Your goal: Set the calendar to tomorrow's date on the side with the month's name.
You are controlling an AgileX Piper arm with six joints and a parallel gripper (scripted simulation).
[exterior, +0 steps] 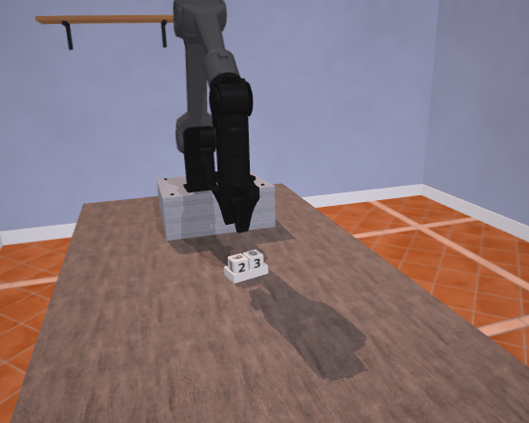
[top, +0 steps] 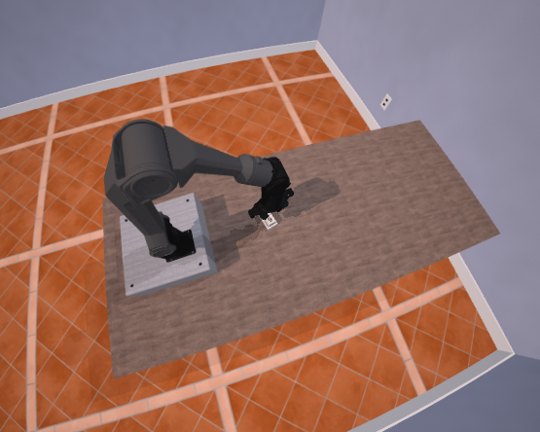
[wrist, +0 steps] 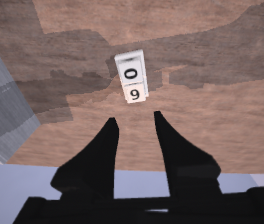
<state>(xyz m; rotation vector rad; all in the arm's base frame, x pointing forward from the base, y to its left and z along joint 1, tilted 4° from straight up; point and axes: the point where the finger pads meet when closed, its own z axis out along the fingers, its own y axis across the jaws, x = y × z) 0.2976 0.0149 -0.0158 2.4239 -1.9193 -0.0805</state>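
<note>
My hand is 100 mm above the white calendar tray and 20 mm to the right of it.
</note>
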